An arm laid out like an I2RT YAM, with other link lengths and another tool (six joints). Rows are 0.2 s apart.
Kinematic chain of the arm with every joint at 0, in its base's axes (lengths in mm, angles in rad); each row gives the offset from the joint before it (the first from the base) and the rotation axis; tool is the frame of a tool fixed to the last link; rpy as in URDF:
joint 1: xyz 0 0 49.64 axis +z
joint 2: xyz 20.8 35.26 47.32 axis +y
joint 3: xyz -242.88 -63.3 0 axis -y
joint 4: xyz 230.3 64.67 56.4 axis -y
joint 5: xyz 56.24 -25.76 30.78 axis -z
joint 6: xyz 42.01 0 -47.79 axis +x
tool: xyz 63 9 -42 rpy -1.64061 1.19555 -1.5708
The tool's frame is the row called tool.
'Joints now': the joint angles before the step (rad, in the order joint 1, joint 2, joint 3, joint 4, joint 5, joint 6). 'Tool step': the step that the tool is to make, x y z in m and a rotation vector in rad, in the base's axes. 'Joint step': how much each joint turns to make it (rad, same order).
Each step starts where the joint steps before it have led.
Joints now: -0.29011 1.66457 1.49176 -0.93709 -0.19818 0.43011
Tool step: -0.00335 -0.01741 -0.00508 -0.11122 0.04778 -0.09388
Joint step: -0.01258 0.00037 -0.00003 -0.01028 0.14382 0.02023
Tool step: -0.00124 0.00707 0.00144 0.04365 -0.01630 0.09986
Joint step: 0.00037 0.00078 0.00004 -0.00346 -0.08507 -0.06981
